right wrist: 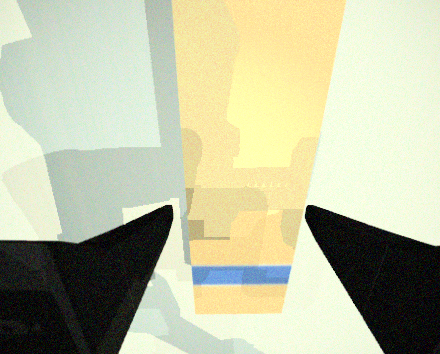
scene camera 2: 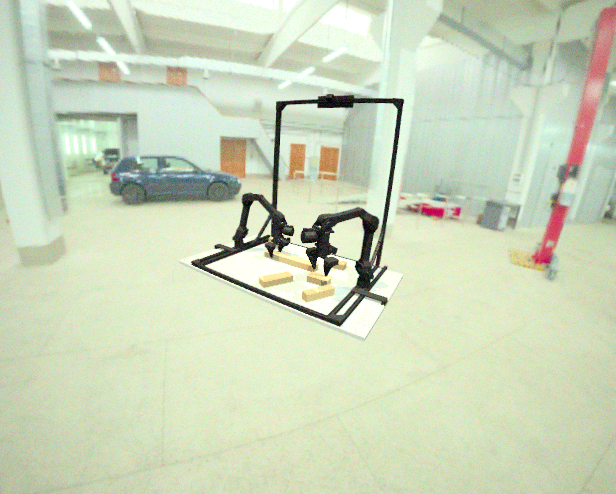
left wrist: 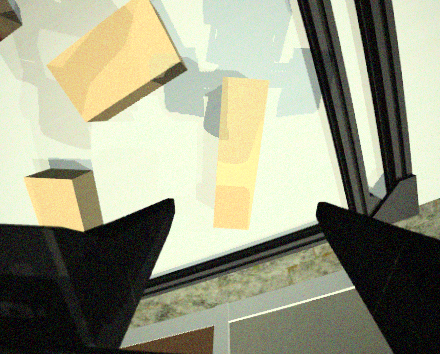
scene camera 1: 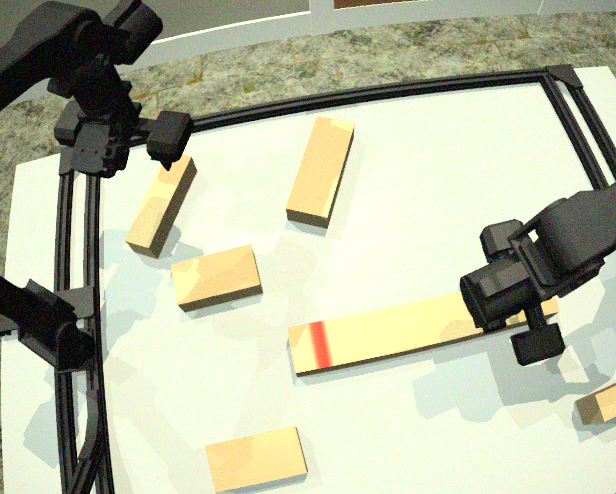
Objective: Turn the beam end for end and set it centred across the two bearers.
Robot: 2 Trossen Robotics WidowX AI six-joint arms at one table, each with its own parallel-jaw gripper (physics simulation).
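Frame: origin at the left arm's base, x right, y ahead, z up, level; metres.
Where they show: left gripper, between the fingertips: [scene camera 2: 319,272] [left wrist: 245,206] [scene camera 1: 140,163]; right gripper, between the fingertips: [right wrist: 238,211] [scene camera 2: 275,255]; left arm's base, origin of its link: [scene camera 2: 363,286] [scene camera 1: 74,350]; right arm's base, origin of its link: [scene camera 2: 239,247].
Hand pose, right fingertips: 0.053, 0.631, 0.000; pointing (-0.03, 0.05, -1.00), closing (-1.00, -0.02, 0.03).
Things, the pixels of their centre, and the offset from my right fingertips, as dx, dy, dz. "*": a spot on its surface instead.
- long wooden beam, middle of its body: [scene camera 1: 429,324] [scene camera 2: 289,259] -0.001, -0.117, +0.000
- narrow block, middle of its body: [left wrist: 236,158] [scene camera 1: 162,203] [scene camera 2: 318,293] -0.267, -0.472, +0.003
- bottom, a spot on its surface: [scene camera 1: 257,459] * +0.136, -0.376, +0.019
- right edge, a spot on its surface: [scene camera 1: 596,406] * +0.175, +0.077, +0.037
The long wooden beam [scene camera 1: 390,331] [scene camera 2: 293,259] [right wrist: 280,100] lies flat, its red band [scene camera 1: 320,344] at the picture's left in scene camera 1; its blue band [right wrist: 220,275] shows in the right wrist view. My right gripper [scene camera 1: 514,316] [scene camera 2: 275,252] [right wrist: 238,211] is open, its fingers apart on either side of the beam near the blue band. My left gripper [scene camera 1: 135,168] [scene camera 2: 320,270] [left wrist: 245,206] is open and empty, above the table near a narrow block [scene camera 1: 161,205] [left wrist: 240,150]. I cannot tell which shorter blocks are the two bearers.
Other wooden blocks are a short one [scene camera 1: 216,277] [left wrist: 117,65], a longer one [scene camera 1: 321,172] [scene camera 2: 276,279], one at the bottom [scene camera 1: 257,459] and one at the right edge [scene camera 1: 596,406]. A black frame rail [scene camera 1: 370,92] [scene camera 2: 267,294] borders the table.
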